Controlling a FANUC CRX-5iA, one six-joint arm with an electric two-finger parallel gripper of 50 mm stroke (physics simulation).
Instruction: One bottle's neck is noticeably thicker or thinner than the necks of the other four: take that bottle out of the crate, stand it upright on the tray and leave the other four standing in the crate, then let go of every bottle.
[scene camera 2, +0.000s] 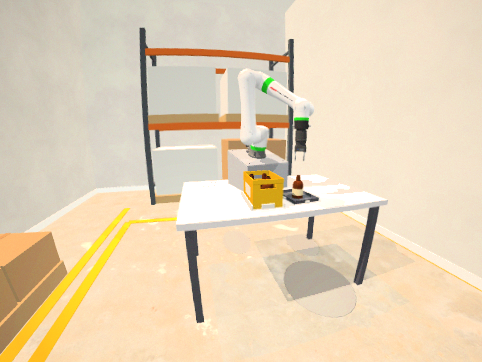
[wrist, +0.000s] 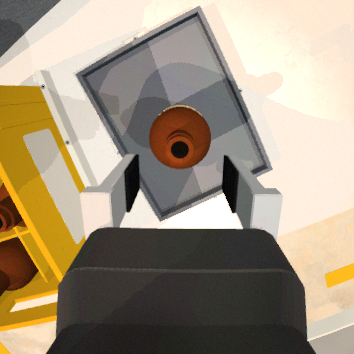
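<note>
My gripper (wrist: 180, 171) in sight. Brown bottle (wrist: 179, 137) too.
</note>
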